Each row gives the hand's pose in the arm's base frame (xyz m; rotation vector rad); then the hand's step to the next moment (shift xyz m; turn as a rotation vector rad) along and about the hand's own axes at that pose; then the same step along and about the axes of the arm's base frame.
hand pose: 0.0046 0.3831 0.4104 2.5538 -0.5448 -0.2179
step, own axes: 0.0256 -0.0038 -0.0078 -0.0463 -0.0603 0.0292
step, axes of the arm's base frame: 0.0265 -0.0042 0.0035 -0.0291 0.0536 -0.0539
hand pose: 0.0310 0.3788 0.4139 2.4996 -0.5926 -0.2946
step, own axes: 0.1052 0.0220 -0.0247 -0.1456 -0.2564 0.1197
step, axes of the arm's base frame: 0.0928 -0.0546 0.0240 -0.0772 0.2060 -0.2299
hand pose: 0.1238 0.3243 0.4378 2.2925 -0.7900 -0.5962
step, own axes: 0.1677 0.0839 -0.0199 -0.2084 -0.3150 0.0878
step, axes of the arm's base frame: 0.1001 -0.1554 0.0373 -0.0814 0.2974 -0.2352
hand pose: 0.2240 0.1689 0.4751 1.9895 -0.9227 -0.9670
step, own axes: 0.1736 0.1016 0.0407 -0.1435 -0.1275 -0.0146
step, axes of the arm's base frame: 0.0171 -0.2042 0.0105 -0.0179 0.1840 -0.0535
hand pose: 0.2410 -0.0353 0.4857 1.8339 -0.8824 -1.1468
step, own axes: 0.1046 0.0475 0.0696 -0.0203 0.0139 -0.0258
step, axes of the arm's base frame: -0.0347 -0.1285 -0.0178 0.0147 0.0176 0.0273
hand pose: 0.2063 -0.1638 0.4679 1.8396 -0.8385 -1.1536
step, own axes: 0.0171 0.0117 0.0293 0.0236 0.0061 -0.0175
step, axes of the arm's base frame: -0.0222 -0.0279 -0.0046 0.0241 -0.0179 0.0007
